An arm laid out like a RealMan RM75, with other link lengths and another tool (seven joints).
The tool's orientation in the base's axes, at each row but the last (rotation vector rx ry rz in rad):
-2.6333 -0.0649 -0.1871
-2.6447 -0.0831 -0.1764
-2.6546 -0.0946 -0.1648
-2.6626 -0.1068 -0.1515
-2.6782 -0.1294 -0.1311
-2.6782 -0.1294 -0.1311
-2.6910 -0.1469 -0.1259
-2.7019 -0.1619 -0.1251
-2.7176 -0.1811 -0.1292
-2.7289 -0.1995 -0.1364
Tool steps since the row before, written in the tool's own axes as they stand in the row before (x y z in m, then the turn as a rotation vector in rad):
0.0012 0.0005 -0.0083 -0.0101 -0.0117 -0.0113
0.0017 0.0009 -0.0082 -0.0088 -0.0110 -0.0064
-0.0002 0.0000 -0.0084 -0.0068 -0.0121 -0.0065
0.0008 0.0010 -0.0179 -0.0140 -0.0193 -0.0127
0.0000 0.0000 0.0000 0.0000 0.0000 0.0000
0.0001 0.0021 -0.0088 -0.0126 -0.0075 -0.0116
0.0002 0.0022 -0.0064 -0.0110 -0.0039 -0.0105
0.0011 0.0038 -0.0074 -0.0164 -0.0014 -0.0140
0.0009 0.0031 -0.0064 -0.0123 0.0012 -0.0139
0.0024 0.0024 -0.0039 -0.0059 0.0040 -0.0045
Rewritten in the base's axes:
0.0002 -0.0044 0.0071 -0.0123 0.0047 0.0139
0.0009 -0.0046 0.0070 -0.0104 0.0064 0.0095
-0.0010 -0.0039 0.0074 -0.0085 0.0074 0.0103
-0.0007 -0.0091 0.0155 -0.0170 0.0106 0.0182
0.0000 0.0000 0.0000 0.0000 0.0000 0.0000
-0.0003 -0.0058 0.0070 -0.0142 0.0007 0.0122
0.0001 -0.0047 0.0048 -0.0121 -0.0020 0.0099
0.0011 -0.0064 0.0052 -0.0173 -0.0062 0.0114
0.0009 -0.0053 0.0047 -0.0129 -0.0081 0.0107
0.0025 -0.0034 0.0029 -0.0055 -0.0061 0.0019

